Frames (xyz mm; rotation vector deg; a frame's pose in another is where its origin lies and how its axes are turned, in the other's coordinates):
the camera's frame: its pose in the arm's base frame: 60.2 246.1 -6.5 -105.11 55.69 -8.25
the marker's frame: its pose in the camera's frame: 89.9 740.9 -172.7 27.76 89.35 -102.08
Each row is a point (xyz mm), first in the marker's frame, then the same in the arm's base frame.
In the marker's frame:
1: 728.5 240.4 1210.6
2: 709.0 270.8 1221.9
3: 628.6 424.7 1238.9
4: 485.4 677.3 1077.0
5: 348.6 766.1 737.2
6: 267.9 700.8 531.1
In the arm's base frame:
1: 88.9 -63.6 798.6
2: 114.3 -91.4 794.8
3: 201.0 -239.7 764.1
4: 208.8 -519.0 584.1
5: 56.5 -671.2 274.7
6: -54.1 -646.5 73.6

